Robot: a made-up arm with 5 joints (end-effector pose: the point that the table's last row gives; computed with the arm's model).
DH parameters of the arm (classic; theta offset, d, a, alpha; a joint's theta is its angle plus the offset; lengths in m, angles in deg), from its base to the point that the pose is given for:
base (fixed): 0 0.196 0 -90
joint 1: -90 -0.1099 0.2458 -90
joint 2: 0 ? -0.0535 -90
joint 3: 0 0.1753 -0.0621 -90
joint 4: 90 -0.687 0.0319 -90
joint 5: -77.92 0 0.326 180
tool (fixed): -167.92 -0.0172 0 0
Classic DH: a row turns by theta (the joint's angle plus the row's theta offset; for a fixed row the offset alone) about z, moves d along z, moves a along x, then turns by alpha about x.
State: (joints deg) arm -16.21 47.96 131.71 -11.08 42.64
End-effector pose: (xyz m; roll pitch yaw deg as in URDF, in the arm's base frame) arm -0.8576 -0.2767 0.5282 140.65 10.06 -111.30
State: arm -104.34 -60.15 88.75 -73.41 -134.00
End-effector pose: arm -0.7922 0.4693 -0.1044 125.50 33.68 -35.83
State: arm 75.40 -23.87 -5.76 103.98 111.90
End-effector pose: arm 0.0123 -0.5506 -0.2291 -98.50 -27.64 41.12
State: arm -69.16 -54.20 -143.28 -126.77 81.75
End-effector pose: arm -0.4506 -0.8689 -0.5346 -90.25 37.37 94.40
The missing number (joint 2, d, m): -0.4151
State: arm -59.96 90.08 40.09 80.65 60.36
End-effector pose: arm 0.0531 -0.1269 0.5059 65.57 12.82 -87.86
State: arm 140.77 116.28 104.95 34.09 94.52
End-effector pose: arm 0.2726 -0.8444 0.4252 85.57 -55.73 90.41
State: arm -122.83 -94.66 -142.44 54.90 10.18
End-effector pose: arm 0.1572 -0.2319 -0.7045 -15.67 41.91 -71.08
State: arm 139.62 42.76 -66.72 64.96 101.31
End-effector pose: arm 0.0142 0.4974 0.8457 169.52 34.12 -126.50
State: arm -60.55 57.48 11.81 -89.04 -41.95
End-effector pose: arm -0.0118 -0.0616 0.2258 -127.37 -47.10 -98.03
